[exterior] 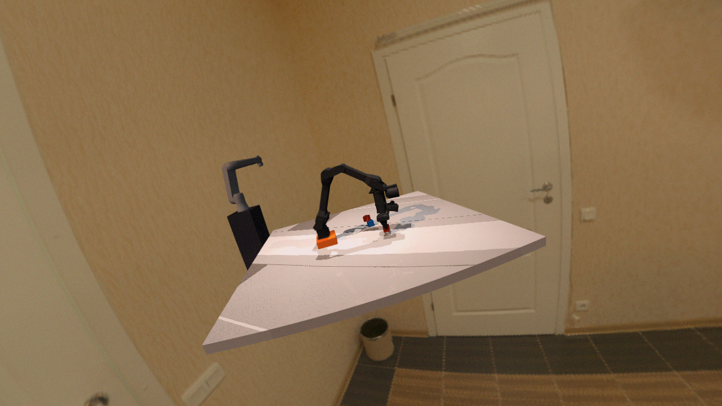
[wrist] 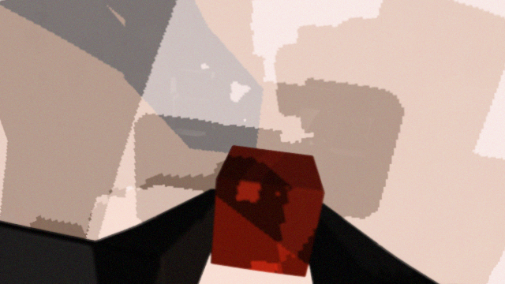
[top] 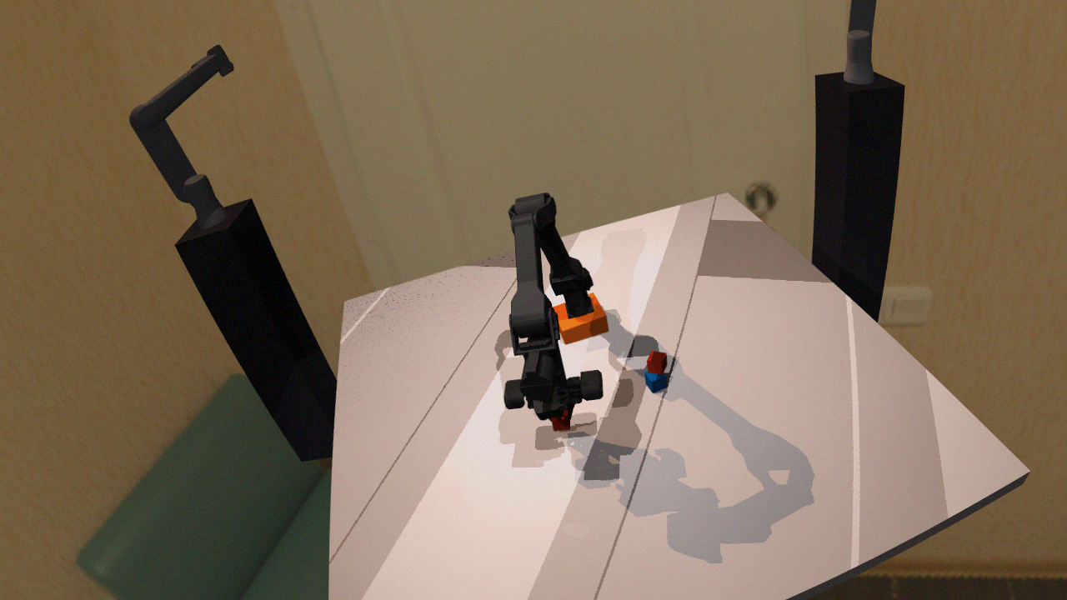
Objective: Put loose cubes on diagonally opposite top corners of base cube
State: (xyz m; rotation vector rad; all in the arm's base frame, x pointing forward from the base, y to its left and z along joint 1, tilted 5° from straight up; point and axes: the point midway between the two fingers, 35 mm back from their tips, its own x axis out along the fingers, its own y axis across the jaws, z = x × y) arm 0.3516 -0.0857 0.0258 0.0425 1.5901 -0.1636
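Right now the blue cube is 8 cm behind my gripper tip, 21 cm to the left of it and 2 cm below it.
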